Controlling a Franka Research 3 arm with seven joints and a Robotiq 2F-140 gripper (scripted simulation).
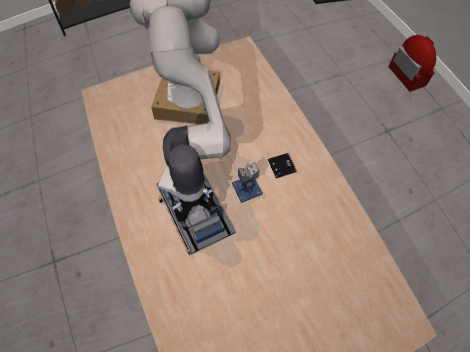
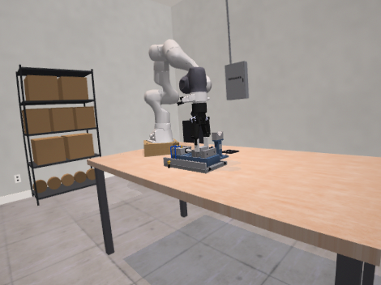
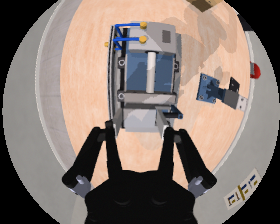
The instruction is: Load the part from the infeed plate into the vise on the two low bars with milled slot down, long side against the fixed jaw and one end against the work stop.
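Right now my hand is 3 cm above the part. Round my hand: vise 8 cm below, 7 cm behind, 1 cm to the left; black infeed plate 39 cm to the left, 16 cm behind, 12 cm below.
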